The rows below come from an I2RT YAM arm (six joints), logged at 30 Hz.
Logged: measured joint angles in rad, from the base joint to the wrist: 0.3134 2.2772 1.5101 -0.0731 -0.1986 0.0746; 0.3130 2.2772 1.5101 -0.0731 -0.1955 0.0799; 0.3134 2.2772 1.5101 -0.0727 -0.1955 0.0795; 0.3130 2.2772 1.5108 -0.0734 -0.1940 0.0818; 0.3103 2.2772 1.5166 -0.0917 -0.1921 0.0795; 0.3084 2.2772 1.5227 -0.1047 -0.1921 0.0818; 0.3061 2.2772 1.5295 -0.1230 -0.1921 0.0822; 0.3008 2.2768 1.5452 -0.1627 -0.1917 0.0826; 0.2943 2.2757 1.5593 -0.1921 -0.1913 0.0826; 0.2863 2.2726 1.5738 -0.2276 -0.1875 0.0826; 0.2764 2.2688 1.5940 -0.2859 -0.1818 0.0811; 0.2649 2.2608 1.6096 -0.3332 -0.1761 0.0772; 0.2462 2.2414 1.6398 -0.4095 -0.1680 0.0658; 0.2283 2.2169 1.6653 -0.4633 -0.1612 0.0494; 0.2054 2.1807 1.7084 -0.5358 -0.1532 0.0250; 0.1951 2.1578 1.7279 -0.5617 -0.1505 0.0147; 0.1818 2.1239 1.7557 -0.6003 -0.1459 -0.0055; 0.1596 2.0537 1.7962 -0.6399 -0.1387 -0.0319; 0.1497 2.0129 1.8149 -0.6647 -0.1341 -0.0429; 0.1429 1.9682 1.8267 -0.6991 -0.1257 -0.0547; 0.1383 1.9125 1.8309 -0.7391 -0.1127 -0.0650; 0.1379 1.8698 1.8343 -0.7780 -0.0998 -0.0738; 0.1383 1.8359 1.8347 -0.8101 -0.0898 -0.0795
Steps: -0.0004 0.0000 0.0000 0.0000 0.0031 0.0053; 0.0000 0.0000 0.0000 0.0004 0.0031 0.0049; -0.0004 0.0000 0.0007 -0.0003 0.0046 0.0072; -0.0031 0.0000 0.0065 -0.0186 0.0065 0.0049; -0.0050 0.0000 0.0126 -0.0316 0.0065 0.0072; -0.0073 0.0000 0.0194 -0.0499 0.0065 0.0076; -0.0126 -0.0004 0.0351 -0.0896 0.0069 0.0080; -0.0191 -0.0015 0.0492 -0.1190 0.0073 0.0080; -0.0271 -0.0046 0.0637 -0.1545 0.0111 0.0080; -0.0370 -0.0084 0.0839 -0.2128 0.0168 0.0065; -0.0485 -0.0164 0.0995 -0.2601 0.0225 0.0026; -0.0672 -0.0358 0.1297 -0.3364 0.0306 -0.0088; -0.0851 -0.0603 0.1552 -0.3902 0.0374 -0.0252; -0.1080 -0.0965 0.1983 -0.4627 0.0454 -0.0496; -0.1183 -0.1194 0.2178 -0.4886 0.0481 -0.0599; -0.1316 -0.1533 0.2456 -0.5272 0.0527 -0.0801; -0.1538 -0.2235 0.2861 -0.5668 0.0599 -0.1065; -0.1637 -0.2643 0.3048 -0.5916 0.0645 -0.1175; -0.1705 -0.3090 0.3166 -0.6260 0.0729 -0.1293; -0.1751 -0.3647 0.3208 -0.6660 0.0859 -0.1396; -0.1755 -0.4074 0.3242 -0.7049 0.0988 -0.1484; -0.1751 -0.4413 0.3246 -0.7370 0.1088 -0.1541
